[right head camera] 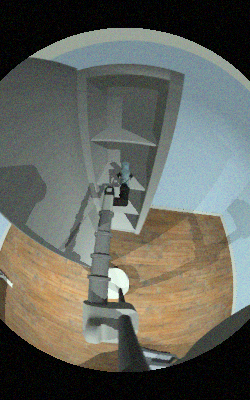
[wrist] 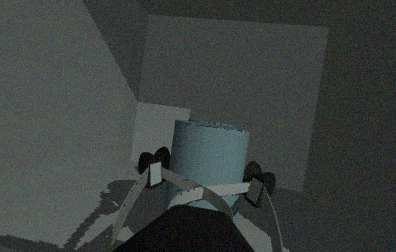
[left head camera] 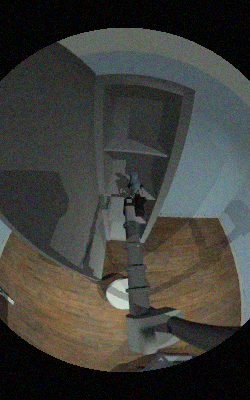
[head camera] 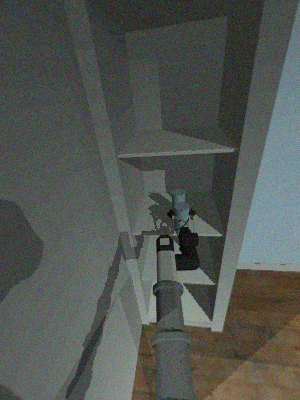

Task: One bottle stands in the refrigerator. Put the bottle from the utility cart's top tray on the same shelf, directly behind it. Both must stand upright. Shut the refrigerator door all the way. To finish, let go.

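Observation:
The open refrigerator [head camera: 243, 165] [left head camera: 180, 130] [right head camera: 167, 125] has several shelves. One blue bottle [head camera: 178, 194] [left head camera: 133, 176] [right head camera: 125, 164] stands upright on a middle shelf [head camera: 211, 229]. My gripper [head camera: 181, 213] [right head camera: 125, 175] [wrist: 206, 168] is shut on a second blue bottle [head camera: 181, 208] [wrist: 212, 150], holding it roughly upright inside the same compartment, in front of the standing bottle as the head camera sees it. The held bottle partly hides the standing one; whether they touch, or its base touches the shelf, I cannot tell. The refrigerator door [head camera: 45, 150] [left head camera: 50, 130] [right head camera: 45, 125] is wide open at the left.
An upper shelf [head camera: 175, 145] [left head camera: 135, 147] [right head camera: 122, 137] lies above the bottles, with side walls left and right. My telescoping arm [head camera: 170, 310] [left head camera: 135, 255] [right head camera: 101, 250] reaches in past the door. A round white object [left head camera: 116, 294] [right head camera: 119, 282] is on the floor. The utility cart is not clearly identifiable.

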